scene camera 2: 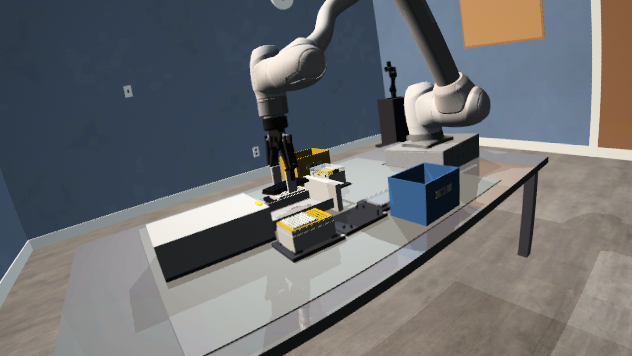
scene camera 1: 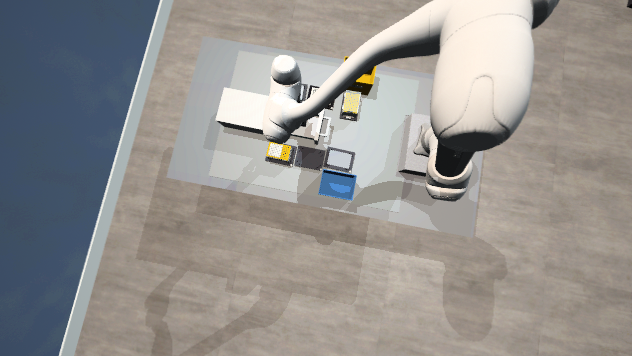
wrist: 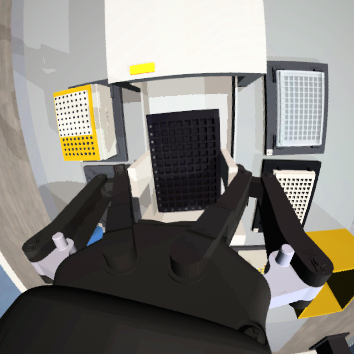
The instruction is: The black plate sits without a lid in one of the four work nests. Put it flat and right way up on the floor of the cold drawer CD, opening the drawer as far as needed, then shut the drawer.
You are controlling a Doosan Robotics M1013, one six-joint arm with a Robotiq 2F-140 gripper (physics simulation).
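Pixels of known places: gripper, fingertip midpoint: (scene camera 2: pixel 285 189) (wrist: pixel 186 160); arm's base, origin of the base link: (scene camera 2: pixel 427 142).
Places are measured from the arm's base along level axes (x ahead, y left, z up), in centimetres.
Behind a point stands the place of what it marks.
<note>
The black plate (scene camera 2: pixel 272 190) {x 80.2, y 16.2, z 3.1 cm} (wrist: pixel 185 145) {x 77.3, y 13.0, z 2.9 cm} is held between the fingertips of my gripper (scene camera 2: pixel 284 182) {x 75.1, y 12.8, z 1.2 cm} (wrist: pixel 186 160) {x 75.1, y 12.8, z 1.2 cm}. It looks about level, its wells facing up, and lies slightly turned against the drawer sides in the wrist view. The cold drawer CD (scene camera 1: pixel 318 129) {x 61.1, y 14.1, z 0.5 cm} (scene camera 2: pixel 325 194) {x 62.2, y 14.4, z -3.8 cm} (wrist: pixel 187 101) {x 82.9, y 14.4, z -7.1 cm} is pulled out of its white housing (scene camera 1: pixel 242 107) {x 104.8, y 16.9, z 1.3 cm} (scene camera 2: pixel 205 220) {x 101.7, y 20.4, z 1.3 cm} (wrist: pixel 185 40) {x 89.5, y 14.5, z 1.3 cm}. The plate is over the open drawer, low near the level of its walls in scene camera 2. The exact gap to the drawer floor cannot be told. The arm hides the plate in scene camera 1.
A yellow-topped tip rack (scene camera 1: pixel 280 151) {x 76.7, y 32.4, z -1.3 cm} (scene camera 2: pixel 307 227) {x 79.1, y 36.7, z -2.2 cm} (wrist: pixel 75 125) {x 77.9, y 31.8, z -1.3 cm} stands beside the housing. A bare nest (scene camera 1: pixel 309 157) {x 61.3, y 28.9, z -7.7 cm} (scene camera 2: pixel 360 216) {x 59.4, y 30.1, z -7.7 cm} lies next to it. A blue bin (scene camera 1: pixel 338 186) {x 39.7, y 38.9, z -8.5 cm} (scene camera 2: pixel 425 200) {x 48.9, y 46.8, z -1.4 cm} and a yellow bin (scene camera 1: pixel 367 82) {x 44.5, y -26.3, z -8.7 cm} (wrist: pixel 330 247) {x 59.9, y -20.1, z -2.9 cm} stand nearby. Plates (wrist: pixel 300 107) {x 85.0, y -4.8, z -6.9 cm} (wrist: pixel 296 192) {x 69.9, y -8.5, z -6.4 cm} sit in nests opposite.
</note>
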